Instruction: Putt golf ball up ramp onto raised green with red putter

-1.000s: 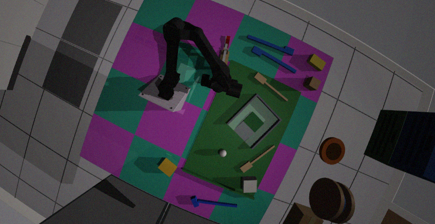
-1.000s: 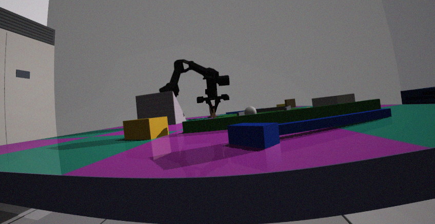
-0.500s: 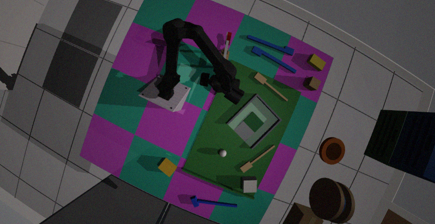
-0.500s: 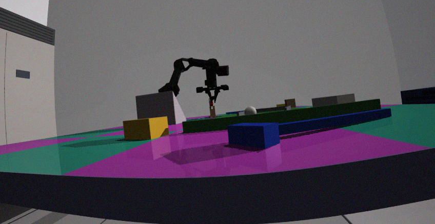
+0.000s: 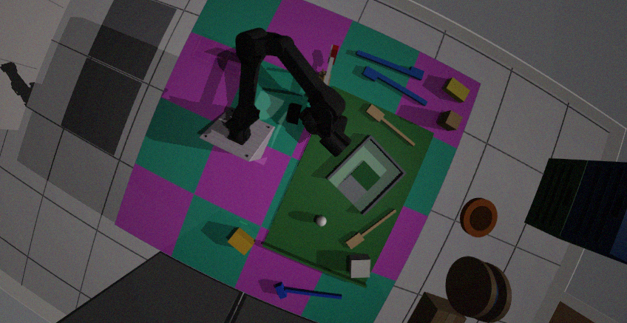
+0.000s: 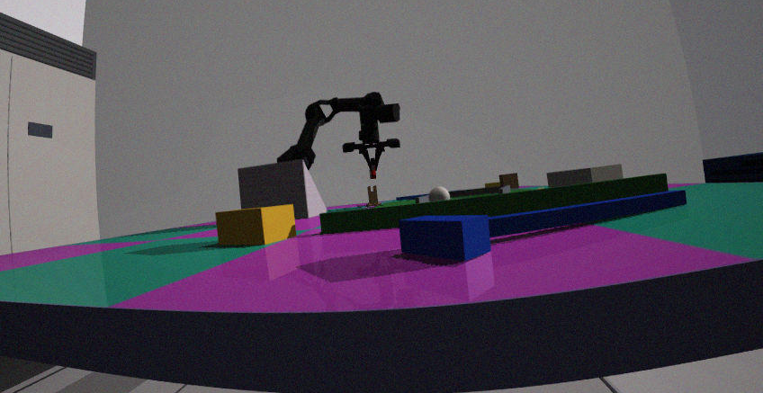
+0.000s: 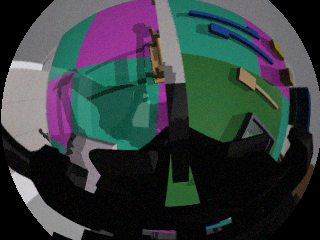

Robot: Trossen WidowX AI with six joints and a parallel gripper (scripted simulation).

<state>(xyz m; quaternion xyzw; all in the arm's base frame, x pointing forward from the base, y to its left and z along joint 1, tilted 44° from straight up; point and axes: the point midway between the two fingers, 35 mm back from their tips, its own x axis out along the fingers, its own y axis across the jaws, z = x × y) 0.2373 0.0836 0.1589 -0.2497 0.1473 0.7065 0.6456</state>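
Right now the red putter is 11 cm to the left of my gripper tip, 2 cm behind it and 2 cm above it. From my gripper tip the other things lie so: brown block: 51 cm ahead, 23 cm to the left, 9 cm below; white golf ball: 37 cm to the right, 18 cm ahead, 10 cm below.
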